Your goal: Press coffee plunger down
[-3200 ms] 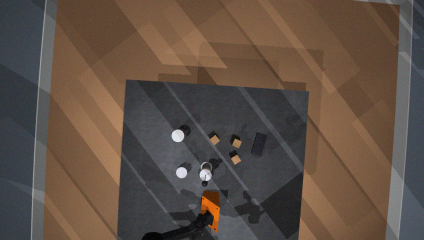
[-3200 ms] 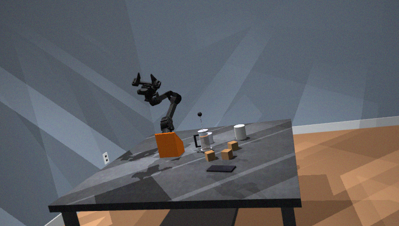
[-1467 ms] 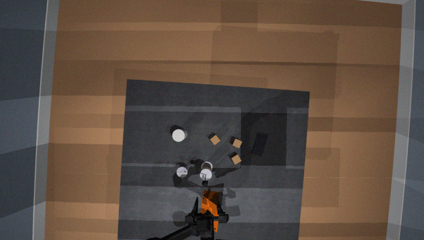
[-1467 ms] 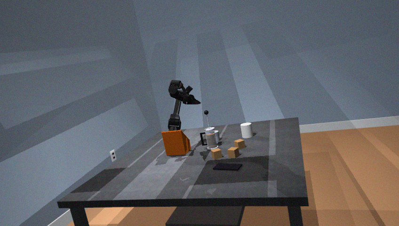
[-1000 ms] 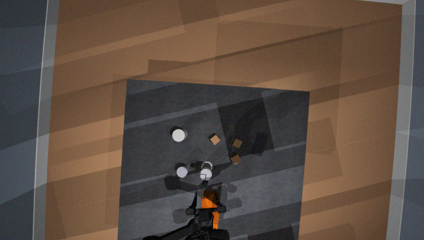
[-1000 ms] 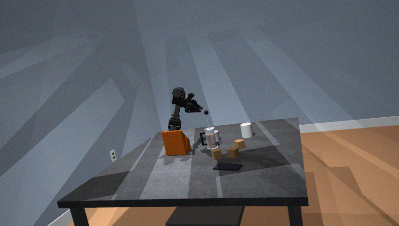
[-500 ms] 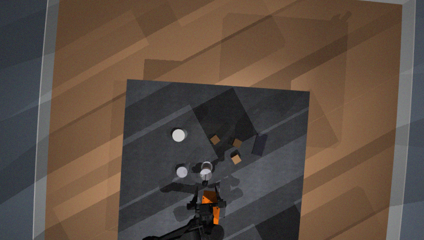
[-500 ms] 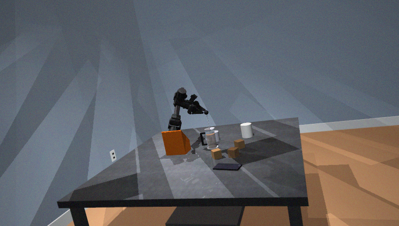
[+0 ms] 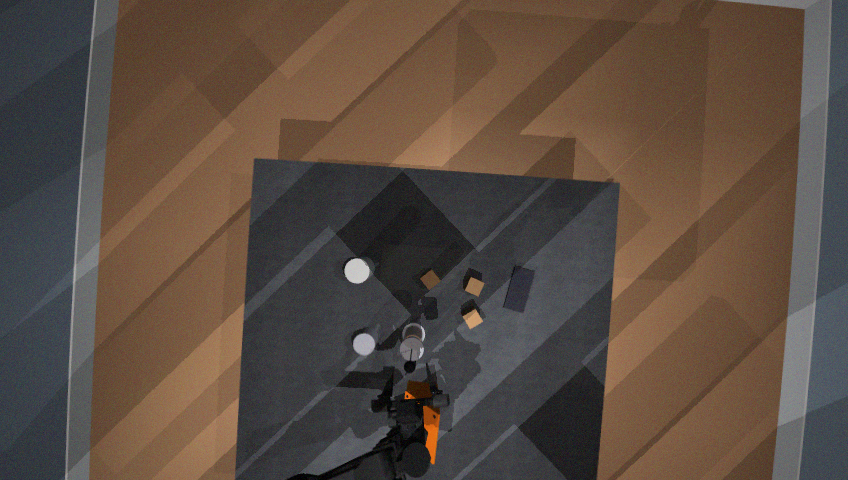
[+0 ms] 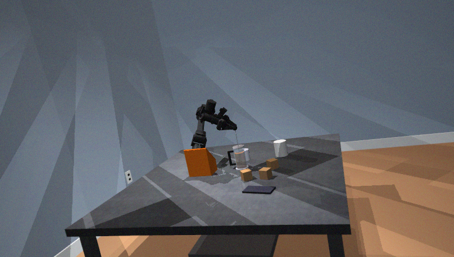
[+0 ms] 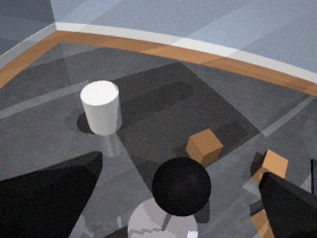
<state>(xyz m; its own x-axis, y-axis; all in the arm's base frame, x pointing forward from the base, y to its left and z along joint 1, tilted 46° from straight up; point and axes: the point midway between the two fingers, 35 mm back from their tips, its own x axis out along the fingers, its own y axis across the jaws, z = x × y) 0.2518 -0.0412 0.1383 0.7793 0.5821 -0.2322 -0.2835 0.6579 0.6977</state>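
The glass coffee press lies 13 cm below my gripper tip, 2 cm behind it and 1 cm to the right of it. The rest, counted from my gripper tip: white cylinder: 22 cm to the left, 21 cm below, 19 cm ahead; then flat dark slab: 33 cm to the right, 26 cm below, 22 cm ahead.
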